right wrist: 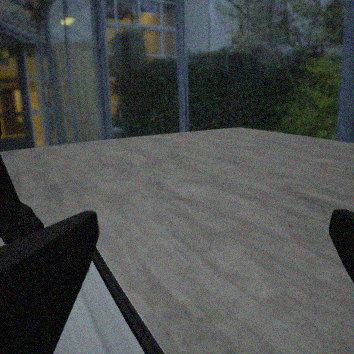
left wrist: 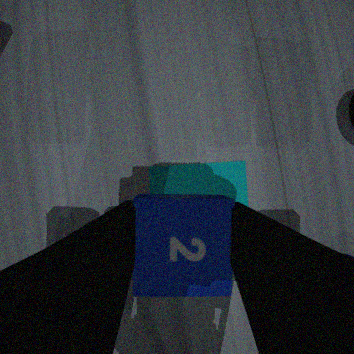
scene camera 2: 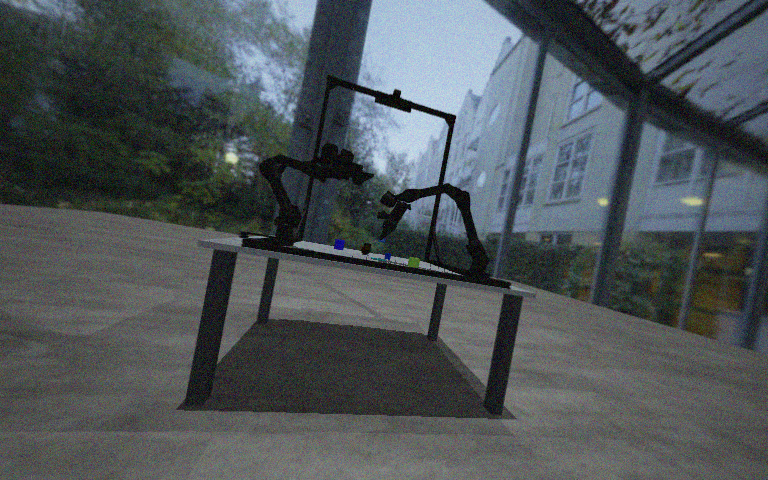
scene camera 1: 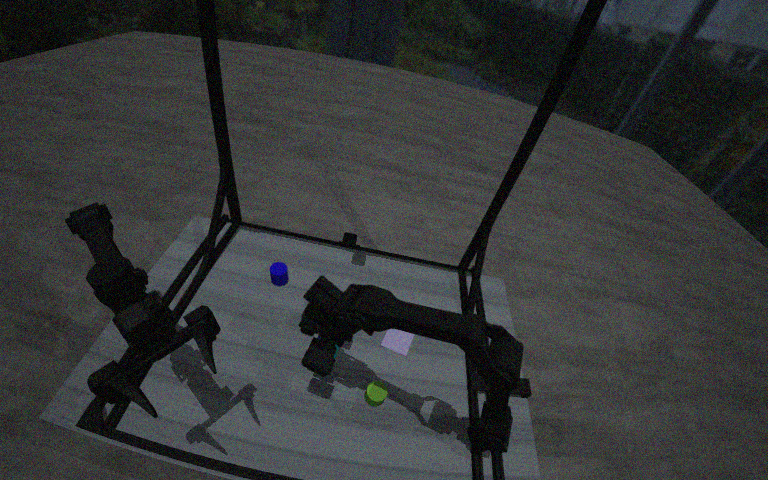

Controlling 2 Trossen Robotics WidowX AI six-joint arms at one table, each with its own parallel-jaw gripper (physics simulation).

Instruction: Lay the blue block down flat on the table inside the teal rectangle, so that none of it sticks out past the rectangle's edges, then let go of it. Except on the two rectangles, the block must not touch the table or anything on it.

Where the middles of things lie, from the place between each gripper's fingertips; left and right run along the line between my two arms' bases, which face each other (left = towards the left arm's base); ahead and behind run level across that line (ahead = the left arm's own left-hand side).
The teal rectangle (left wrist: 228,178) lies 2 cm behind my left hand, 1 cm to the left of it and 10 cm below it.
The teal rectangle lies 34 cm below my right hand, 27 cm behind it and 12 cm to the left of it.
